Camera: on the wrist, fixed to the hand. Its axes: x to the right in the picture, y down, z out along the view.
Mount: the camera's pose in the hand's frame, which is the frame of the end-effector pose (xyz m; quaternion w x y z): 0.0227 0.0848 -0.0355 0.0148 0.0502 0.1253 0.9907
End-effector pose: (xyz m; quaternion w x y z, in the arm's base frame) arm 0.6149 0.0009 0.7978 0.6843 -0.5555 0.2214 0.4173
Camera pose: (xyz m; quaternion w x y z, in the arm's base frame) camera 0.5639 -0.0223 0.7215 0.4032 -0.1932 -0.6603 -0.6034
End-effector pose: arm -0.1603 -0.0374 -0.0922 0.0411 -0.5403 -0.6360 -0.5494
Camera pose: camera -0.1268 -0.0651 -0.0081 0.6518 -0.5672 0.5035 -0.0032
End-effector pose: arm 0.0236 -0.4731 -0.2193 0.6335 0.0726 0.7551 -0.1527
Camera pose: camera 0.0119 -0.3836 -0.2479 0.0624 0.8001 0.0110 0.5965
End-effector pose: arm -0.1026 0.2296 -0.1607 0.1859 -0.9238 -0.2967 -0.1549
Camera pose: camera -0.0399 0.1613 -0.1417 0.2398 -0.2789 0.9264 0.0810
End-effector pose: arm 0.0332 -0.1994 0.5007 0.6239 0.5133 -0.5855 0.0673
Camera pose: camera 0.0055 -0.1463 0.5740 0.0098 0.5496 0.4356 -0.7128
